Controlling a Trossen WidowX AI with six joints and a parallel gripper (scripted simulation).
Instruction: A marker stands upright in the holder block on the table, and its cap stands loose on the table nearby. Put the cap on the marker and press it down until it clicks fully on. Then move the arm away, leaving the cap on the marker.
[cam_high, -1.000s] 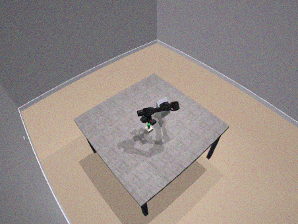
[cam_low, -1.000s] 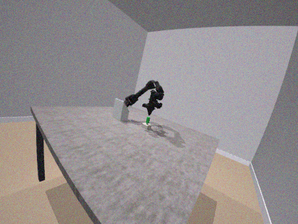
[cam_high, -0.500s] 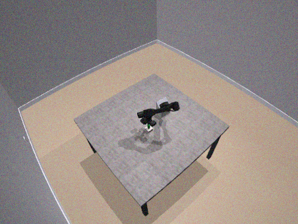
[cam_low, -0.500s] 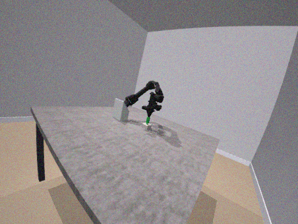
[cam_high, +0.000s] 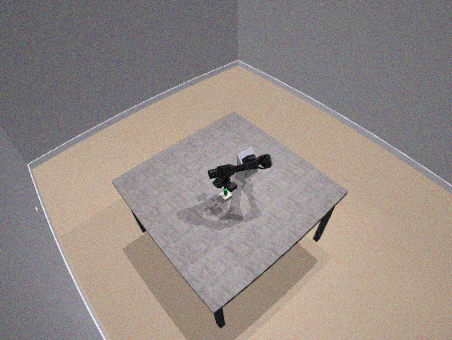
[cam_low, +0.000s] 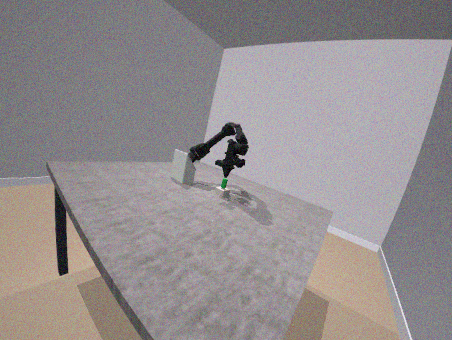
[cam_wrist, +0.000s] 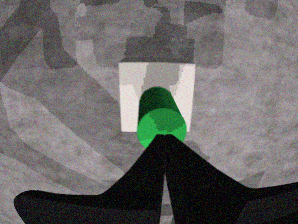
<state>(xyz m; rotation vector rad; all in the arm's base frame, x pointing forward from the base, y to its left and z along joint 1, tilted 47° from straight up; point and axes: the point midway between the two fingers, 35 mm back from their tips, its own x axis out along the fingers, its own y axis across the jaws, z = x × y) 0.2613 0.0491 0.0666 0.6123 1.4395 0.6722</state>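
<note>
Right now the green cap is 3 cm below my gripper tip.
</note>
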